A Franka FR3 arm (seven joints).
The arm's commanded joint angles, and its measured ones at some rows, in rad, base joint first. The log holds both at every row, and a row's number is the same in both.
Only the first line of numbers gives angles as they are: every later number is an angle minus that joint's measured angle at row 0.
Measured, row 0:
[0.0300 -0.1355 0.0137 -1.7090 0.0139 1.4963 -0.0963]
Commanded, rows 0 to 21:
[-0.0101 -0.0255 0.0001 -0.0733 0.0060 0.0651 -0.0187]
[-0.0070 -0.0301 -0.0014 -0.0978 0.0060 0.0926 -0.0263]
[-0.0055 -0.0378 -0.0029 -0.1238 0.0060 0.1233 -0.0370]
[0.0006 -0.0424 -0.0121 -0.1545 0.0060 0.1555 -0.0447]
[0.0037 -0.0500 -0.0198 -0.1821 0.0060 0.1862 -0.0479]
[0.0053 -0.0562 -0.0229 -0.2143 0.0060 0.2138 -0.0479]
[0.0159 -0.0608 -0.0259 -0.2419 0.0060 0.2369 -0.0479]
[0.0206 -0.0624 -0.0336 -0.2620 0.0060 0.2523 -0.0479]
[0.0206 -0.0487 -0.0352 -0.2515 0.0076 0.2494 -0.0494]
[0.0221 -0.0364 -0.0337 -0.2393 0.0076 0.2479 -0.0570]
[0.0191 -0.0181 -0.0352 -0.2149 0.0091 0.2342 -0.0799]
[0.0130 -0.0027 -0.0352 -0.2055 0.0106 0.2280 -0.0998]
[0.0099 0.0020 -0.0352 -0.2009 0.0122 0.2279 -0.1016]
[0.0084 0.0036 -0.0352 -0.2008 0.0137 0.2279 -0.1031]
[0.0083 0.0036 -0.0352 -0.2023 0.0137 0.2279 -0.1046]
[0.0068 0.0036 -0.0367 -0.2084 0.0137 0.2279 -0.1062]
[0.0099 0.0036 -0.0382 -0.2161 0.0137 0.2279 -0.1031]
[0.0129 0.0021 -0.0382 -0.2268 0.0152 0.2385 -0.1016]
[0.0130 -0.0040 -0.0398 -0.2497 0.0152 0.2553 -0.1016]
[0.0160 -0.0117 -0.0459 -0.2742 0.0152 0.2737 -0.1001]
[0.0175 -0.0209 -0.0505 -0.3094 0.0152 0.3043 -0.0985]
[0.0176 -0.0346 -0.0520 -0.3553 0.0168 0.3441 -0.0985]
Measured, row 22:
[0.0061 0.0040 -0.0334 -0.2408 0.0000 0.2485 -0.0863]
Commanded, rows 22 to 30:
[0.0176 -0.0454 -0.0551 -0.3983 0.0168 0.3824 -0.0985]
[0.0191 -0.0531 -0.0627 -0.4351 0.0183 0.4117 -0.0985]
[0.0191 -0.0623 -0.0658 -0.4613 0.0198 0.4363 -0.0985]
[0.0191 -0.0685 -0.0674 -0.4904 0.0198 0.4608 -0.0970]
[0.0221 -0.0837 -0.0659 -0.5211 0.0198 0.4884 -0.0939]
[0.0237 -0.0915 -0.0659 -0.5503 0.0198 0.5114 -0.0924]
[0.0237 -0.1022 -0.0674 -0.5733 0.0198 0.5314 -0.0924]
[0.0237 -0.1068 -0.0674 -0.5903 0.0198 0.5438 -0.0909]
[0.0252 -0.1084 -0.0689 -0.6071 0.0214 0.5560 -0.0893]
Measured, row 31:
[0.0092 -0.0448 -0.0546 -0.5087 0.0014 0.4924 -0.0863]
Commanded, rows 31 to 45:
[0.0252 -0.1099 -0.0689 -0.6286 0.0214 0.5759 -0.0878]
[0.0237 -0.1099 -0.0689 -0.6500 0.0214 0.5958 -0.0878]
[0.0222 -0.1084 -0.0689 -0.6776 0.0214 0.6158 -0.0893]
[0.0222 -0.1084 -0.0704 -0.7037 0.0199 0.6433 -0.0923]
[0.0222 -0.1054 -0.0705 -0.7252 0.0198 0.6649 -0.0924]
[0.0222 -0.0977 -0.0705 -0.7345 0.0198 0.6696 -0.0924]
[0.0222 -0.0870 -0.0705 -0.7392 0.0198 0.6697 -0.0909]
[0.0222 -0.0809 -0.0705 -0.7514 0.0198 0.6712 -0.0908]
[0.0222 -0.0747 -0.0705 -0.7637 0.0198 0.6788 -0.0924]
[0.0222 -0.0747 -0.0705 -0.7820 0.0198 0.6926 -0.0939]
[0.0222 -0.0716 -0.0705 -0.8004 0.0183 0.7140 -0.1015]
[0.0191 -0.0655 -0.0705 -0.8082 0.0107 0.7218 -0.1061]
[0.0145 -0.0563 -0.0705 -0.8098 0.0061 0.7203 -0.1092]
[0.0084 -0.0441 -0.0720 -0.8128 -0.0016 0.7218 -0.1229]
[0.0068 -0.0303 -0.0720 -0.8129 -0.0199 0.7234 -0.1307]
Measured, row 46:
[0.0135 -0.0546 -0.0640 -0.7887 0.0016 0.6885 -0.0930]
